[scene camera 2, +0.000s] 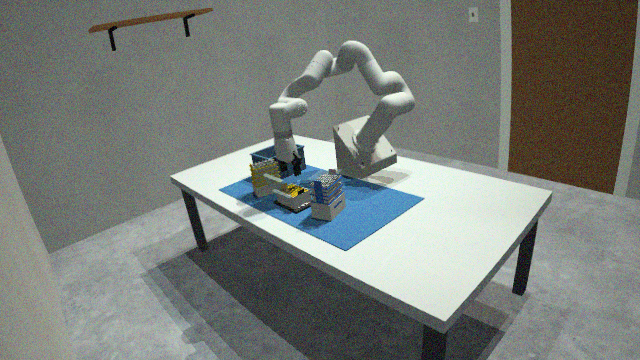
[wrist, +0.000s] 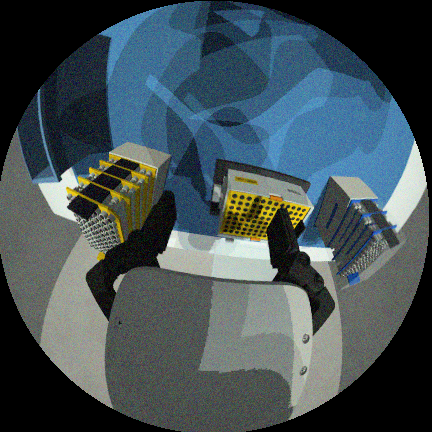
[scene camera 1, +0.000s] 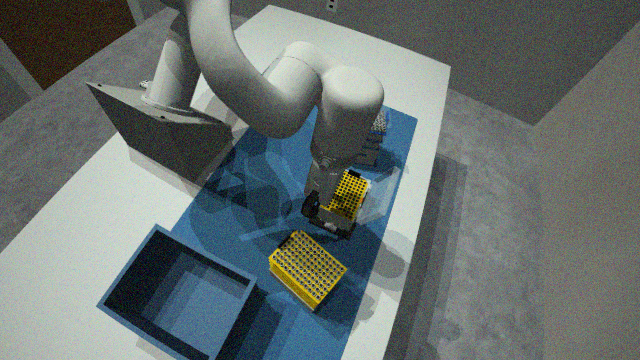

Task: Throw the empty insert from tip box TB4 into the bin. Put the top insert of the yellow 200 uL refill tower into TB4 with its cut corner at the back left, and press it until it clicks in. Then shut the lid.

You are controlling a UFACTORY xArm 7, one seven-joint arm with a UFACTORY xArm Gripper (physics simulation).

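Tip box TB4 [scene camera 1: 341, 216] [scene camera 2: 298, 201] [wrist: 265, 184] stands on the blue mat with its clear lid [scene camera 1: 382, 197] open. The yellow empty insert [scene camera 1: 354, 190] [wrist: 245, 215] sits in the box. My gripper [scene camera 2: 291, 167] [wrist: 224, 210] is open and empty, above the box; in the wrist view its right finger overlaps the insert's right part. In scene camera 1 the arm hides part of the box and part of the gripper. The yellow refill tower [scene camera 1: 295, 285] [scene camera 2: 261, 182] [wrist: 145, 200] stands beside the box, its top insert [scene camera 1: 310, 265] full of tips. The blue bin [scene camera 1: 137, 272] [wrist: 80, 100] is open.
A blue refill tower [scene camera 1: 371, 152] [scene camera 2: 327, 205] [wrist: 345, 215] stands on the other side of TB4 from the yellow tower, partly hidden by the arm in scene camera 1. The robot's grey base block [scene camera 1: 160, 140] [scene camera 2: 362, 155] stands at the mat's side.
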